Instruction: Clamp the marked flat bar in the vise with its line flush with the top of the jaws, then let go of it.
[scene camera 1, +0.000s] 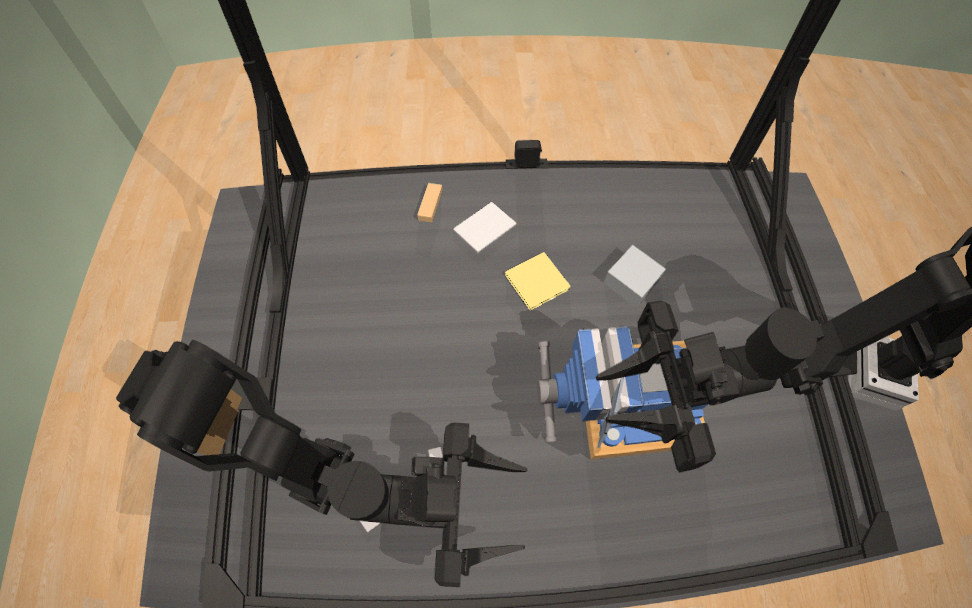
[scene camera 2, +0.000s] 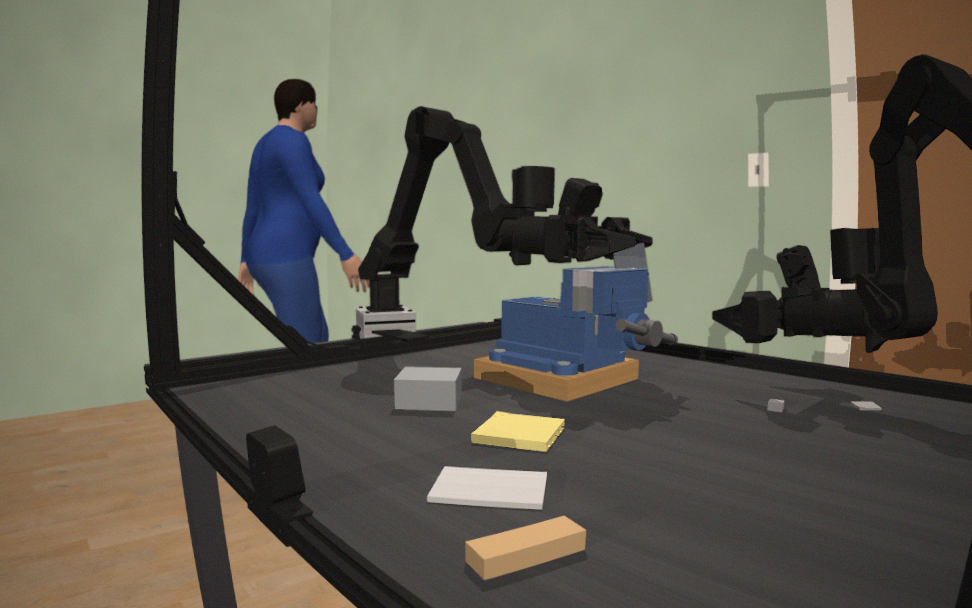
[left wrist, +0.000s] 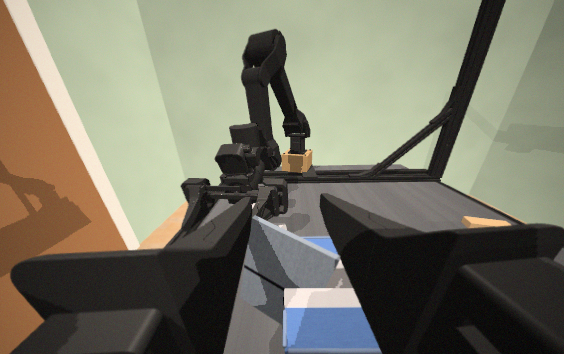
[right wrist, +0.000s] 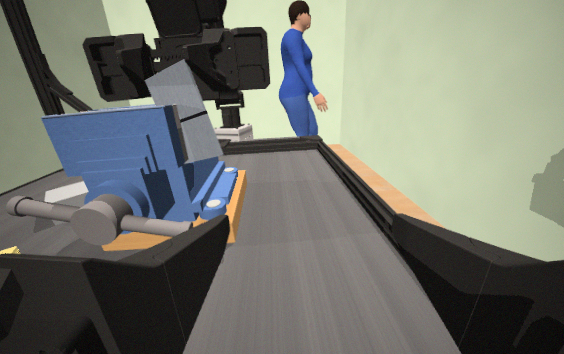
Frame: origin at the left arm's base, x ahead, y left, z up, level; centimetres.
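Where they show: left gripper, fingertip midpoint: (scene camera 1: 601, 398) (scene camera 2: 643, 241) (left wrist: 286, 201) (right wrist: 152, 56); right gripper, fingertip midpoint: (scene camera 1: 525, 508) (scene camera 2: 729, 313) (right wrist: 310, 222); left arm's base, link origin: (scene camera 1: 893, 364) (scene camera 2: 384, 309) (right wrist: 232, 126); right arm's base, link origin: (left wrist: 297, 152).
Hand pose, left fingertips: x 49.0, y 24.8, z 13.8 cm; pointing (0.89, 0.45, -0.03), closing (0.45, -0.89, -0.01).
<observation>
Things, the pixels of their centre, and the offset from my left fingertips. "spot": a spot on its surface instead.
- grey flat bar, body centre: (left wrist: 278, 281) (right wrist: 184, 117) (scene camera 1: 610, 414) (scene camera 2: 632, 276) dx -2.1, dy -0.2, dz -4.8 cm
- vise's handle, surface spot: (right wrist: 100, 220) (scene camera 1: 540, 396) spot: dx +6.4, dy -1.8, dz -10.5 cm
- wooden base, body centre: (scene camera 2: 556, 369) (scene camera 1: 641, 398) (right wrist: 189, 201) dx -8.1, dy -8.6, dz -18.1 cm
- grey block, body centre: (scene camera 2: 429, 388) (scene camera 1: 634, 276) (right wrist: 76, 199) dx -2.9, dy -28.5, dz -17.7 cm
- yellow pad, body centre: (scene camera 2: 519, 430) (scene camera 1: 537, 280) dx +12.2, dy -23.2, dz -18.9 cm
- white slab, body centre: (scene camera 2: 490, 486) (scene camera 1: 485, 226) dx +23.7, dy -30.8, dz -19.2 cm
- wooden block, body centre: (scene camera 2: 526, 546) (scene camera 1: 430, 202) (left wrist: 487, 224) dx +34.6, dy -32.5, dz -18.7 cm
The grey flat bar (scene camera 1: 617, 402) (scene camera 2: 630, 256) (left wrist: 295, 252) (right wrist: 176, 92) is tilted, its lower part at the end of the jaw gap of the blue vise (scene camera 1: 590, 358) (scene camera 2: 543, 329) (left wrist: 327, 327) (right wrist: 115, 137). In the right wrist view its dark line slants beside the jaw, a little below the jaw's top edge, and a lower corner sticks out past the jaw's end. My left gripper (scene camera 1: 604, 398) is shut on the bar's upper part, above the jaws. My right gripper (scene camera 1: 524, 509) (scene camera 2: 715, 316) (right wrist: 310, 222) is open and empty, away from the vise's handle (scene camera 1: 547, 390) (right wrist: 100, 220).
The vise stands on a wooden base (scene camera 1: 630, 450) (scene camera 2: 569, 387). A grey block (scene camera 1: 636, 271) (scene camera 2: 427, 389), a yellow pad (scene camera 1: 537, 281) (scene camera 2: 517, 431), a white slab (scene camera 1: 485, 226) (scene camera 2: 488, 487) and a wooden block (scene camera 1: 429, 201) (scene camera 2: 525, 547) lie on the table. Small white pieces (scene camera 2: 775, 405) (scene camera 2: 865, 405) lie near my right arm.
</observation>
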